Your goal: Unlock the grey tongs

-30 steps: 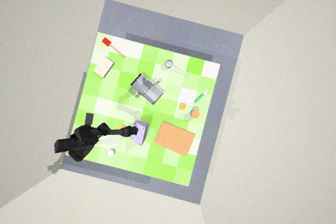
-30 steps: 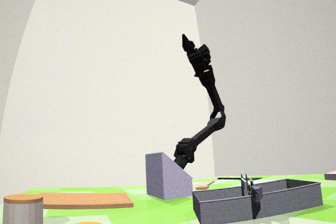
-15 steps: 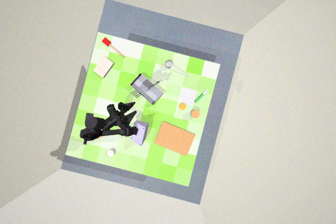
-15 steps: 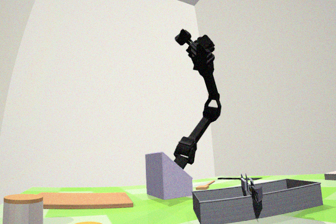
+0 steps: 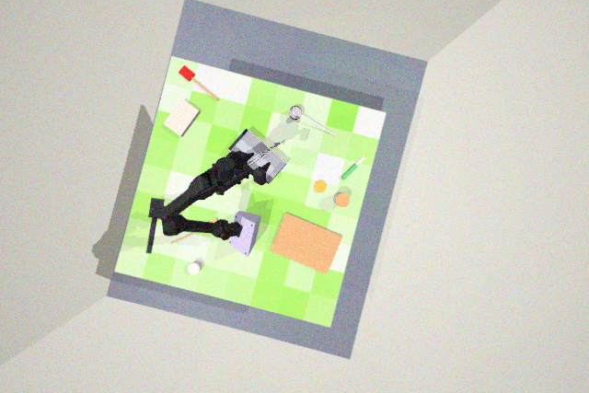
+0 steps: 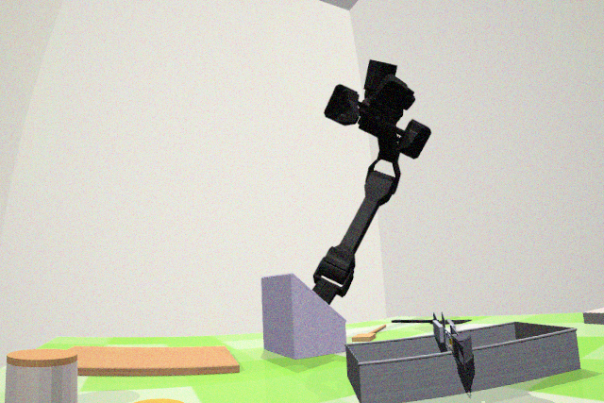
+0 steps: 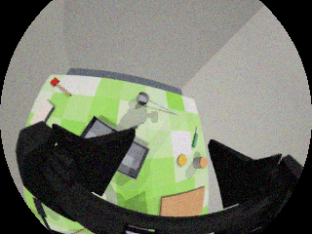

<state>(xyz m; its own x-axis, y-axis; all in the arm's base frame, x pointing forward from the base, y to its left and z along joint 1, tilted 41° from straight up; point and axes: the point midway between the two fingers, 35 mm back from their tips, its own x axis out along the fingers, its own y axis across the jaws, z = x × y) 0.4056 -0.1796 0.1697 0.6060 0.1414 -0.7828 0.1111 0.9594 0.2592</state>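
The grey roasting tin is 10 mm ahead of my gripper tip, 80 mm to the left of it and 340 mm below it. Round my gripper tip: green-handled tool: 140 mm ahead, 470 mm to the right, 360 mm below; wooden board: 380 mm behind, 350 mm to the right, 360 mm below; cream block: 70 mm ahead, 570 mm to the left, 360 mm below.
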